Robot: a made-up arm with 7 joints.
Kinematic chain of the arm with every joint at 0, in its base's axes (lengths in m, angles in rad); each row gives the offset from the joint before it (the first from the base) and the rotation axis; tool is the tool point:
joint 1: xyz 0 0 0.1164 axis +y
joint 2: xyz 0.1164 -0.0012 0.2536 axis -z
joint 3: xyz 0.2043 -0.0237 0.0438 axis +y
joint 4: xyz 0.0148 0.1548 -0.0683 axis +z
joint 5: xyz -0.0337 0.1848 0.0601 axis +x
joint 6: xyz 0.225 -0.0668 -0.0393 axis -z
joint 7: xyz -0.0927 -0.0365 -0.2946 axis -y
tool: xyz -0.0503 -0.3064 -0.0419
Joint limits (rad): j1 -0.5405..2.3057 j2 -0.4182..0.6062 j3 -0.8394..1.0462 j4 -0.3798..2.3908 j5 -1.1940..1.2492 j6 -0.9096..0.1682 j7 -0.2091..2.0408
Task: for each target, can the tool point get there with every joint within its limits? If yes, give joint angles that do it. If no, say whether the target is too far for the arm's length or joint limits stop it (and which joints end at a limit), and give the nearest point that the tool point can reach.
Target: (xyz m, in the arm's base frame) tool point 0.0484 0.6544 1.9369
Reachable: no: too far | nearest point 0.0876 0.3337 1.0522 | short by 0.942 m
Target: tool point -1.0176 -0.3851 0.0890
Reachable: no: joint limits stop it (at a limit: joint 1, joint 2, joint 4, joint 6) | nearest point -0.6639 -0.1759 -0.1130 | short by 0.458 m
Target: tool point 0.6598 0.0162 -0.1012
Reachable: yes | joints 0.2239 -0.0923 -0.1077 0.2412 -0.0157 -0.4862 0.8001
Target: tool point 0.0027 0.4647 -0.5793
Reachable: yes | joints 1.9900 -0.1612 -0.0772 1.6873 -0.6493 -0.4256 -0.0279
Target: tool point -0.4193 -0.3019 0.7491
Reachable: no: joint limits stop it (at a limit: joint 2, joint 3, joint 4, joint 5) | nearest point -0.3701 -0.1393 0.6748 | short by 0.185 m
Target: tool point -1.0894 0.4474 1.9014
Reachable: no: too far | nearest point -0.1282 0.3728 0.9729 | short by 1.338 m
